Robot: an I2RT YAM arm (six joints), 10 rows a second.
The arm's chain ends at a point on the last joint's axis. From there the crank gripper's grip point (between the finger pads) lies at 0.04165 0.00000 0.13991 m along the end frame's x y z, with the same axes.
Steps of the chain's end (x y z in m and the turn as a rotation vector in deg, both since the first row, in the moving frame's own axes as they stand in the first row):
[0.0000 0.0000 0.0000 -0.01 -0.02 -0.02]
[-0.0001 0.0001 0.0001 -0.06 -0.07 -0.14]
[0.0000 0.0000 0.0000 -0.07 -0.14 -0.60]
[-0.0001 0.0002 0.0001 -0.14 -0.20 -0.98]
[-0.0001 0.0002 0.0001 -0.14 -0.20 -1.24]
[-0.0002 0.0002 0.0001 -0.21 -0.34 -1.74]
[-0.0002 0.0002 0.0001 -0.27 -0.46 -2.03]
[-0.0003 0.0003 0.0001 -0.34 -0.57 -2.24]
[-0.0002 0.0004 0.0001 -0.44 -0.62 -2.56]
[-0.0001 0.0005 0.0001 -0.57 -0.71 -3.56]
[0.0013 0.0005 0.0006 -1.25 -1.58 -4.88]
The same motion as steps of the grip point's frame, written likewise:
[0.0000 0.0000 0.0000 -0.01 -0.02 -0.02]
[-0.0003 0.0001 0.0002 -0.06 -0.07 -0.14]
[-0.0003 -0.0003 0.0001 -0.07 -0.14 -0.60]
[-0.0006 -0.0002 0.0002 -0.14 -0.20 -0.98]
[-0.0006 -0.0004 0.0002 -0.14 -0.20 -1.24]
[-0.0010 -0.0005 0.0003 -0.21 -0.34 -1.74]
[-0.0013 -0.0006 0.0004 -0.27 -0.46 -2.03]
[-0.0017 -0.0005 0.0005 -0.34 -0.57 -2.24]
[-0.0017 -0.0004 0.0005 -0.44 -0.62 -2.56]
[-0.0019 -0.0006 0.0006 -0.57 -0.71 -3.56]
[-0.0026 0.0002 0.0017 -1.25 -1.58 -4.88]

